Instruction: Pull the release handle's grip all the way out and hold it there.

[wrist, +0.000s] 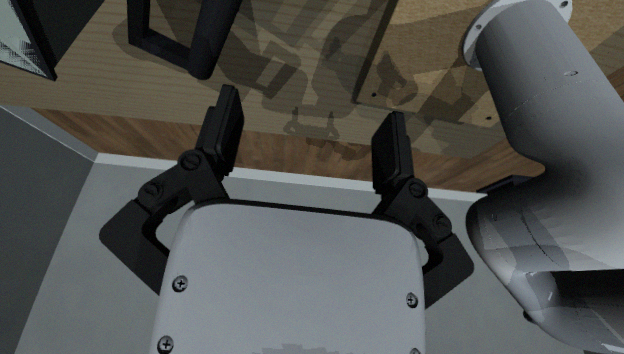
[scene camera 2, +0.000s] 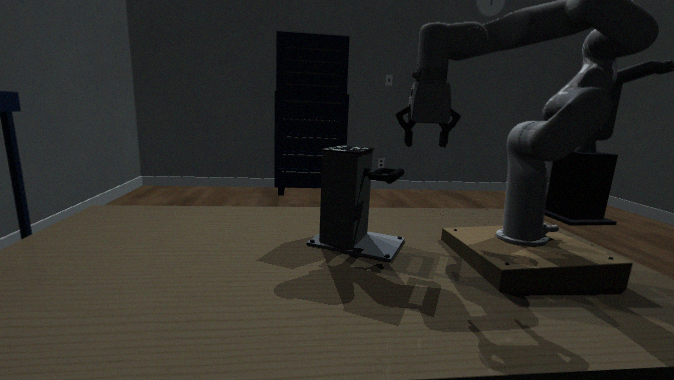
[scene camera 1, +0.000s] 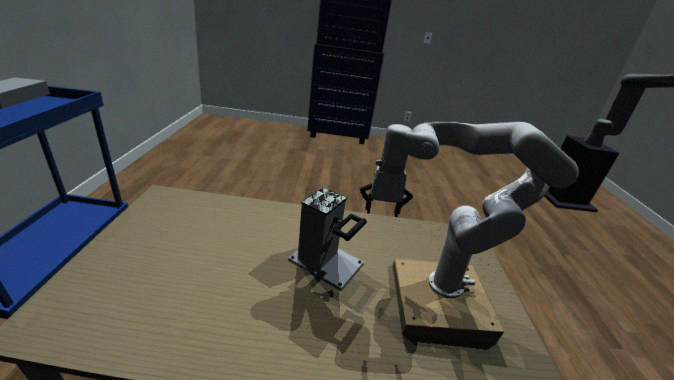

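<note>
A dark upright box-shaped post [scene camera 1: 312, 235] [scene camera 2: 340, 200] stands on a light base plate [scene camera 1: 345, 268] [scene camera 2: 382, 245] bolted to the table. The black release handle, a rectangular loop with a round grip bar [scene camera 1: 358, 228] [scene camera 2: 396, 175] [wrist: 212, 40], sticks out level from the post's upper side, towards the robot's base. My gripper [scene camera 1: 383, 210] [scene camera 2: 426, 142] [wrist: 312, 113] is open and empty, pointing down. It hangs higher than the handle and to its right in both scene views, apart from it. In the wrist view the handle shows at the upper left, beyond the left finger.
The robot's arm stands on a wooden block [scene camera 1: 450, 320] [scene camera 2: 565, 277] [wrist: 400, 60] at the table's right. A blue cart [scene camera 1: 112, 160] stands left of the table [scene camera 1: 150, 300] [scene camera 2: 150, 310]. A dark blue cabinet [scene camera 1: 345, 90] [scene camera 2: 311, 110] and a black pedestal with another arm [scene camera 1: 585, 170] stand behind.
</note>
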